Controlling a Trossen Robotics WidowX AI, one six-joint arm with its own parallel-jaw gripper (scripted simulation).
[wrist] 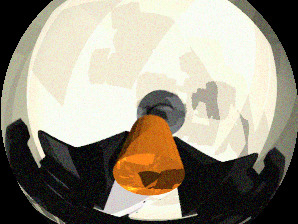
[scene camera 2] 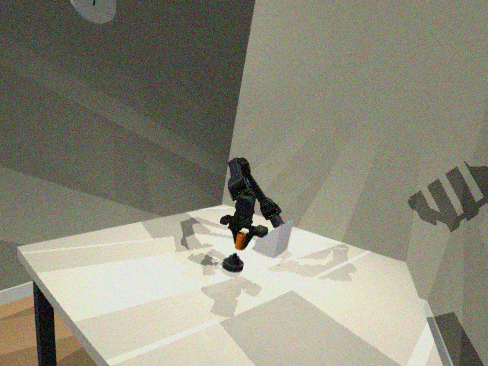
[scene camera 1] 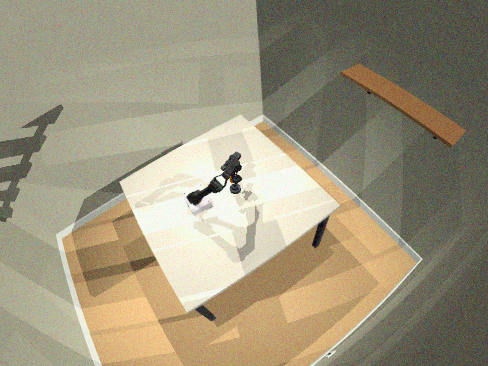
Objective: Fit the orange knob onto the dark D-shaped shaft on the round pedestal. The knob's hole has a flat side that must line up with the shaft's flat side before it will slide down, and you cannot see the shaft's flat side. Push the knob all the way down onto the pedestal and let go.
Note:
The gripper holds an orange knob. Also in view: a pedestal.
The gripper also shows in the wrist view.

